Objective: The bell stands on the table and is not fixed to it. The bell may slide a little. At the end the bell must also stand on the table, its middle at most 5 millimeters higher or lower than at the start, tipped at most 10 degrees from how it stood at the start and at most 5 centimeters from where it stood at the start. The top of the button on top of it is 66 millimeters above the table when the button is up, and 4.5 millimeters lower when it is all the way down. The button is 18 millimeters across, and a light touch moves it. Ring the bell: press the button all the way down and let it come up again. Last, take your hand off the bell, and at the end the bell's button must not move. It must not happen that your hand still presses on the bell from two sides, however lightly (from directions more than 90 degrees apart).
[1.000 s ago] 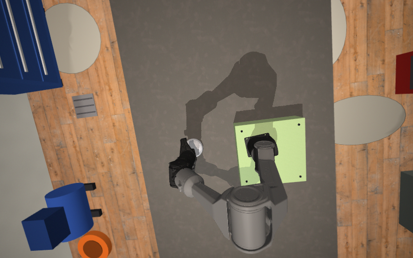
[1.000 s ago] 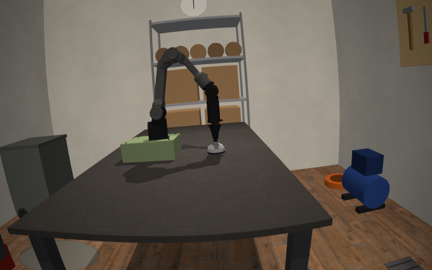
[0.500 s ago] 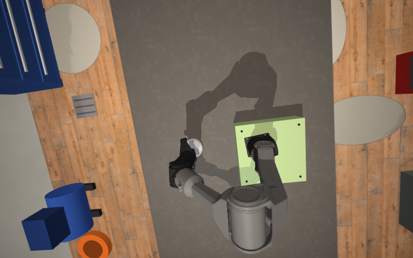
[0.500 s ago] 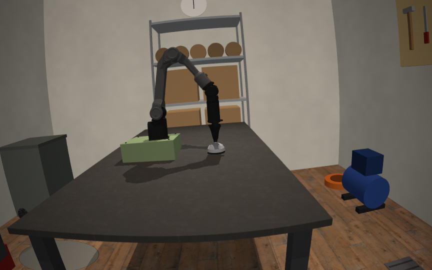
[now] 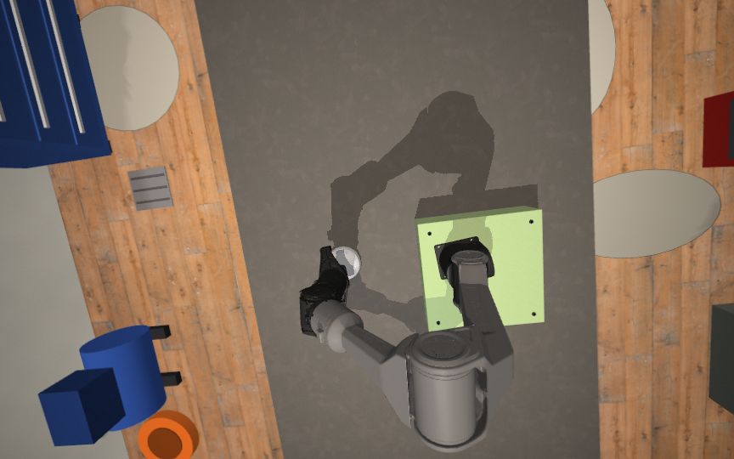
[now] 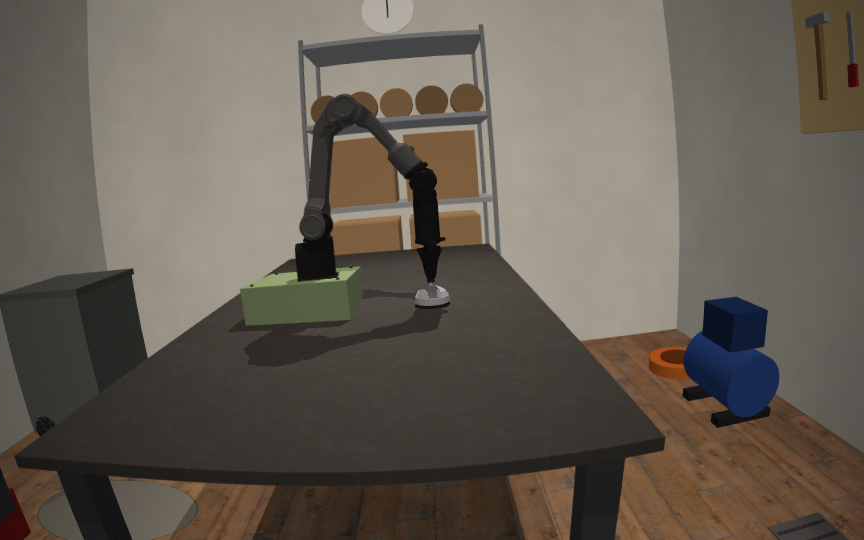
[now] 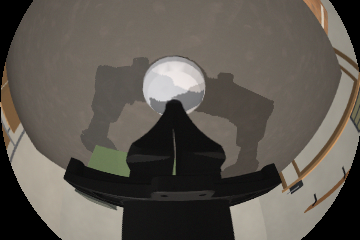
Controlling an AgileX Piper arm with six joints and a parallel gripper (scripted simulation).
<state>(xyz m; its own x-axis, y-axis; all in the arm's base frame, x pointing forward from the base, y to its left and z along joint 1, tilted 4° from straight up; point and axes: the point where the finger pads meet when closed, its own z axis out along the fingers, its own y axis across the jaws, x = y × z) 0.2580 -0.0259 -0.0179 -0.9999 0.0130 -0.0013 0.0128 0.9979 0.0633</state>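
Right now the black button is 2 cm below my hand. Round my hand: bell (3 cm below).
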